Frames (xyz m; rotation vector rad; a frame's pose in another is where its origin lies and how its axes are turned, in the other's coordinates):
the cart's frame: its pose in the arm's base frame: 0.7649 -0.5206 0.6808 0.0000 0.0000 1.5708
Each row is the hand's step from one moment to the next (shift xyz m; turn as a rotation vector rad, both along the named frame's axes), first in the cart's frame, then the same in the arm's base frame.
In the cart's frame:
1: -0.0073 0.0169 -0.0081 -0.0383 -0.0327 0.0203
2: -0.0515 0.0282 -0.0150 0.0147 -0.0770 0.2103
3: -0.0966 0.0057 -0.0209 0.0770 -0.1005 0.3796
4: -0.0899 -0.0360 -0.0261 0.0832 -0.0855 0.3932
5: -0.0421 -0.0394 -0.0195 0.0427 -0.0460 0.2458
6: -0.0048 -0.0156 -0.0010 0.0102 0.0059 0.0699
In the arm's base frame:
1: -0.0169 -0.0073 -0.0081 0.0327 -0.0383 0.0203
2: -0.0282 -0.0515 -0.0150 0.0770 0.0147 0.2103
3: -0.0057 -0.0966 -0.0209 0.1005 0.0770 0.3796
4: 0.0360 -0.0899 -0.0261 0.0855 0.0832 0.3932
5: 0.0394 -0.0421 -0.0195 0.0460 0.0427 0.2458
6: 0.0156 -0.0048 -0.0010 -0.0059 0.0102 0.0699

